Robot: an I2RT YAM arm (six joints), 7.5 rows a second.
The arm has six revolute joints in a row. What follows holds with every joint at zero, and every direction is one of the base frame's. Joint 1 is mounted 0.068 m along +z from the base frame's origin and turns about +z. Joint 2 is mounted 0.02 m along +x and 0.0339 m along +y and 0.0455 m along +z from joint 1 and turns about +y. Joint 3 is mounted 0.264 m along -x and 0.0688 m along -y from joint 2 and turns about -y. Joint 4 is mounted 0.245 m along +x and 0.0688 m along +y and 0.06 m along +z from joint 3 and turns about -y. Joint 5 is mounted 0.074 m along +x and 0.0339 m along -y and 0.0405 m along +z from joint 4 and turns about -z. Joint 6 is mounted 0.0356 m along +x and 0.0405 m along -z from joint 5 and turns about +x. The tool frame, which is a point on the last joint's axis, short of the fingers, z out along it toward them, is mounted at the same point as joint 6; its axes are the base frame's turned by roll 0, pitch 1.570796 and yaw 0 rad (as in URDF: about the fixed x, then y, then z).
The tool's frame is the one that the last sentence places.
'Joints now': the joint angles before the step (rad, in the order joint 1, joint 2, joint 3, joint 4, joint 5, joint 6). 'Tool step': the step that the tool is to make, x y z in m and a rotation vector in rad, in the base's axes. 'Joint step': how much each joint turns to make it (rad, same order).
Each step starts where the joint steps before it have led.
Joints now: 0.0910, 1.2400, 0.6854, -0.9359, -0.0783, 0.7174
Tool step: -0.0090, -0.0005, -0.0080, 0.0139, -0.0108, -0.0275
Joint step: -0.0003, -0.0359, -0.0565, 0.0350, -0.0104, 0.0283
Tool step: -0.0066, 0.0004, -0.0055, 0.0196, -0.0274, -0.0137
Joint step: 0.0028, -0.0371, -0.0465, 0.0403, -0.0151, 0.0183
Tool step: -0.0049, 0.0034, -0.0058, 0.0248, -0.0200, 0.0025
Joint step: 0.0192, -0.0238, -0.0395, 0.0404, -0.0201, 0.0198
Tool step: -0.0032, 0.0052, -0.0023, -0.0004, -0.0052, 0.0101
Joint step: 0.0355, -0.0117, -0.0164, 0.0129, 0.0050, 0.0251
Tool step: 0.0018, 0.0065, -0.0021, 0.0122, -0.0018, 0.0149
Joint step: 0.0359, 0.0162, -0.0010, 0.0238, -0.0082, 0.0228
